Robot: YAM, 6 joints.
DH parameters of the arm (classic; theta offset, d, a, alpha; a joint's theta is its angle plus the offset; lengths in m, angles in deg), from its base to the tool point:
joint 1: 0 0.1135 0.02 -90
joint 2: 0 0 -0.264 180
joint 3: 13.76 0 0.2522 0
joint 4: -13.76 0 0.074 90
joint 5: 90 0 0 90
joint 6: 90 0.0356 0 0
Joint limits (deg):
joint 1: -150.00..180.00
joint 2: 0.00..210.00
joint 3: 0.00..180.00
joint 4: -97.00..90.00
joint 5: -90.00..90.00
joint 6: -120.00..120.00
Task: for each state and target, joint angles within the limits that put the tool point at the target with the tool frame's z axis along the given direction. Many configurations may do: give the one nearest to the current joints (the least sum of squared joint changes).
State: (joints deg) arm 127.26 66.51 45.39 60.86 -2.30 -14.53
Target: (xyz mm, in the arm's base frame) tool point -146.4 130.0 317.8 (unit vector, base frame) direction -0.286 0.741 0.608
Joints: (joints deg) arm 142.74 58.24 23.26 76.93 24.61 -14.53
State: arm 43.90 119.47 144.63 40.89 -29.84 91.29
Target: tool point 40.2 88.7 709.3 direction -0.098 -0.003 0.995
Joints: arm 63.80 82.91 132.03 43.53 -4.97 91.29
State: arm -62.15 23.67 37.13 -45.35 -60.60 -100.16
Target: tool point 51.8 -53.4 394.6 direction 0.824 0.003 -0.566
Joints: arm -67.23 46.73 76.48 -90.57 -49.57 -100.16
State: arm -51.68 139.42 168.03 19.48 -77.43 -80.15
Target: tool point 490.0 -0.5 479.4 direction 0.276 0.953 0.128
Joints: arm -4.10 134.39 152.66 13.43 -75.91 -80.15
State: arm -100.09 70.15 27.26 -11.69 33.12 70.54
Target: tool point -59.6 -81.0 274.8 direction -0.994 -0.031 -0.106
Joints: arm -106.86 22.69 29.02 -24.77 70.42 70.54
